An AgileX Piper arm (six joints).
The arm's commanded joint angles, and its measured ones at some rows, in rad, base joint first. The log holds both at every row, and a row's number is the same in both.
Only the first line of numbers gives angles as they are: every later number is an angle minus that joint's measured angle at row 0.
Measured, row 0:
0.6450, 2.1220, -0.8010, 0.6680, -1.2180, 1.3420
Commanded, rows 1 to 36:
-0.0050, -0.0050, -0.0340, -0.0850, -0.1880, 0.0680
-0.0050, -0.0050, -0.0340, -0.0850, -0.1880, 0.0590
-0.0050, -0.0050, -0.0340, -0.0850, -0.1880, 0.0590
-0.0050, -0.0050, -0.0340, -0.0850, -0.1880, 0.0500
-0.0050, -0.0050, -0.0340, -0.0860, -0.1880, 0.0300
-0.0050, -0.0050, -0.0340, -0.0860, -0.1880, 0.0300
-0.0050, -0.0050, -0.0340, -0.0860, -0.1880, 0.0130
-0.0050, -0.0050, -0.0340, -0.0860, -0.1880, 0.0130
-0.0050, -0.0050, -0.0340, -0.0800, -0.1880, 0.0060
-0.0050, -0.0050, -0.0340, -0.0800, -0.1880, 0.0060
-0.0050, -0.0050, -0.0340, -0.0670, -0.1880, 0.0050
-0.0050, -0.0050, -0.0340, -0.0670, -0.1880, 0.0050
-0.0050, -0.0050, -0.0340, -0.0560, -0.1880, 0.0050
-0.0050, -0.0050, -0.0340, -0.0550, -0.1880, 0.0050
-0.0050, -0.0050, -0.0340, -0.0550, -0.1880, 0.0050
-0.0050, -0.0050, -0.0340, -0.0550, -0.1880, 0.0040
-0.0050, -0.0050, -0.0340, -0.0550, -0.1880, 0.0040
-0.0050, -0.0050, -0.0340, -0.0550, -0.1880, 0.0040
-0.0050, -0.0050, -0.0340, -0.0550, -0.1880, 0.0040
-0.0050, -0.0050, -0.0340, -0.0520, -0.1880, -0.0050
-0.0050, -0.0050, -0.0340, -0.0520, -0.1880, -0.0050
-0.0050, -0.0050, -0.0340, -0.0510, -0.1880, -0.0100
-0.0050, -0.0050, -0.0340, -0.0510, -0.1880, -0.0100
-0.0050, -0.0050, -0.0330, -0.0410, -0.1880, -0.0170
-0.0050, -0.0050, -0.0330, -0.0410, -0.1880, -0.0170
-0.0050, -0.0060, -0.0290, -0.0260, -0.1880, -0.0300
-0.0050, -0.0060, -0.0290, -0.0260, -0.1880, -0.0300
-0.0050, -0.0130, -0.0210, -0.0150, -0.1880, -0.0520
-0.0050, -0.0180, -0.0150, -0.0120, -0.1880, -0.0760
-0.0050, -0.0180, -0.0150, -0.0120, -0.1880, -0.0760
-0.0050, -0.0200, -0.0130, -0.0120, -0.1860, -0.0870
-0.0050, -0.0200, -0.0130, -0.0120, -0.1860, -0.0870
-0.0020, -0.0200, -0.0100, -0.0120, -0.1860, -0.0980
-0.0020, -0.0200, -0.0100, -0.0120, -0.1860, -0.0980
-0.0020, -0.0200, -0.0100, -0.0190, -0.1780, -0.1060
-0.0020, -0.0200, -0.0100, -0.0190, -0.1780, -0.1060
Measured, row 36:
0.0090, -0.0050, 0.0030, 0.0090, 0.0190, -0.0740
